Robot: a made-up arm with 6 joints. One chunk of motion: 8 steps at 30 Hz.
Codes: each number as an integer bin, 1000 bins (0 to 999) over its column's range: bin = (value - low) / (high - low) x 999, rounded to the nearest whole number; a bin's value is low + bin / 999 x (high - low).
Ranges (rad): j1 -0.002..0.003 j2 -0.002..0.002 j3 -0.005..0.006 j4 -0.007..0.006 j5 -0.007..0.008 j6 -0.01..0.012
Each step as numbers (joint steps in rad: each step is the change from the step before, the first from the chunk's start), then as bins.
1 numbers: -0.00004 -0.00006 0.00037 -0.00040 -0.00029 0.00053
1 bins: 392 485 488 507 447 478
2 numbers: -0.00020 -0.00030 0.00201 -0.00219 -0.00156 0.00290
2 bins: 360 425 637 370 362 586
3 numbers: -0.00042 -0.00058 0.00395 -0.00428 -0.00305 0.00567
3 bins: 316 355 813 209 263 712
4 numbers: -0.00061 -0.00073 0.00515 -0.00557 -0.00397 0.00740
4 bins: 278 317 922 110 202 790
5 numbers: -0.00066 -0.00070 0.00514 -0.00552 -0.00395 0.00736
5 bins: 268 325 921 114 203 788
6 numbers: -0.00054 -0.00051 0.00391 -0.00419 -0.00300 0.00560
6 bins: 292 372 809 216 266 708
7 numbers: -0.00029 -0.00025 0.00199 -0.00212 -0.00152 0.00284
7 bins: 342 437 635 375 365 583
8 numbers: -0.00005 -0.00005 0.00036 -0.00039 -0.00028 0.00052
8 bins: 390 487 487 508 448 478
